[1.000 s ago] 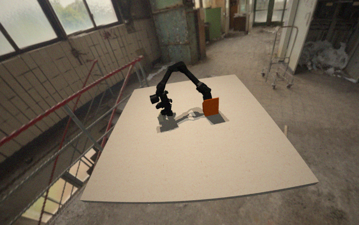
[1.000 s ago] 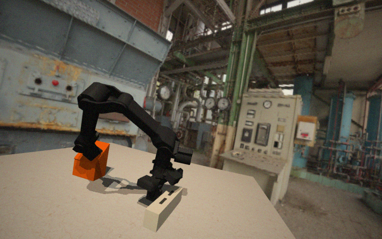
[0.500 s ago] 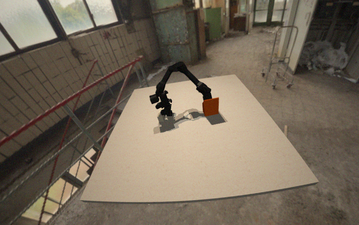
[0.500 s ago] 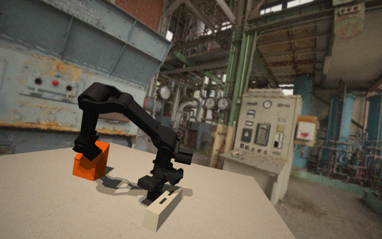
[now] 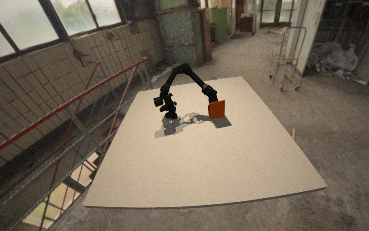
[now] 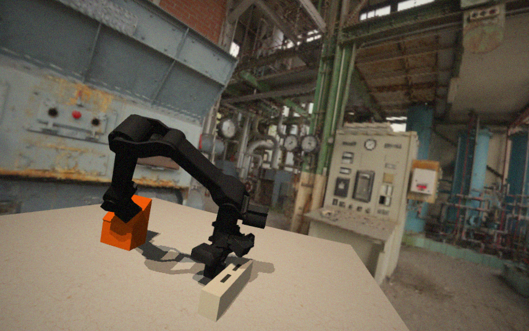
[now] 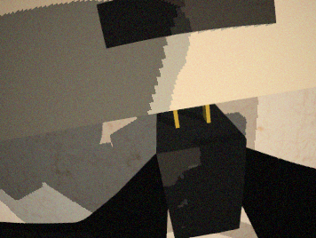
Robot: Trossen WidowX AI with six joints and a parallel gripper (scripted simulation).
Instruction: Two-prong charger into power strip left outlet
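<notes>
My gripper tip is 20 mm short of the two-prong charger and 10 mm below it.
</notes>
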